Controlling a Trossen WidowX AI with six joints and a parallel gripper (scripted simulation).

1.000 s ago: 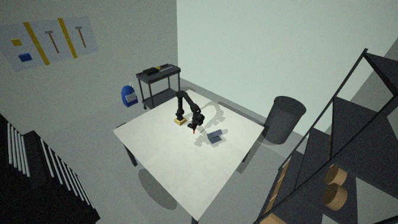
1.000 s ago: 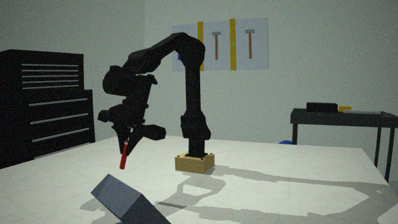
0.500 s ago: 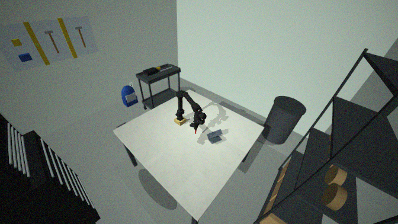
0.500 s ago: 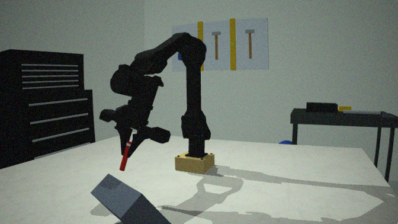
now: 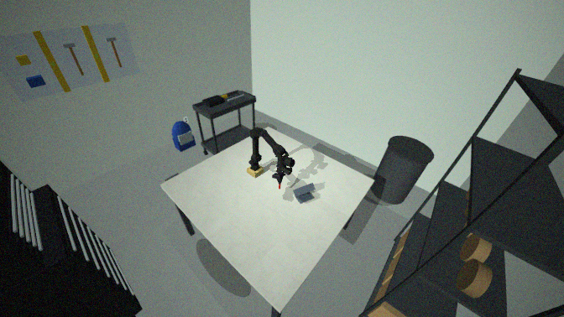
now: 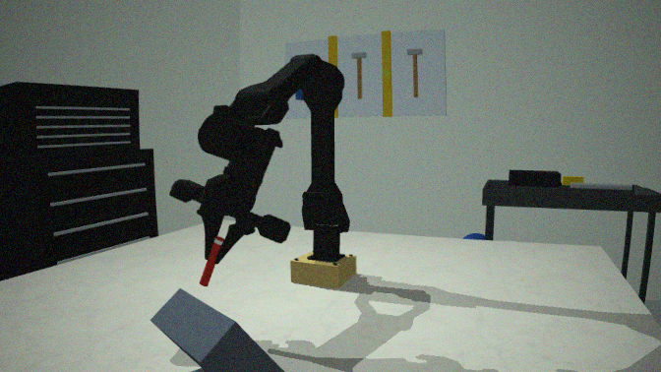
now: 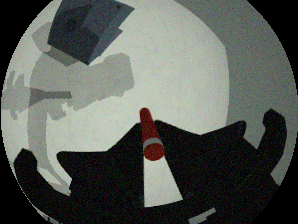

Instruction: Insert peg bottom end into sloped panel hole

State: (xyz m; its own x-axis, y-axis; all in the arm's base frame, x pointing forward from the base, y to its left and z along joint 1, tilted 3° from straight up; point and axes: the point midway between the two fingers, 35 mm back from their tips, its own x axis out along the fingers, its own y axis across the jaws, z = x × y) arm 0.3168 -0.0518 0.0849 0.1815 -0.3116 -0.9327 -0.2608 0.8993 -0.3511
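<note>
Now: gripper tip 15 cm short of the grey sloped panel, 11 cm to the right of it and 5 cm above it. Also, from my gripper tip: red peg: 2 cm above, 1 cm to the left.
</note>
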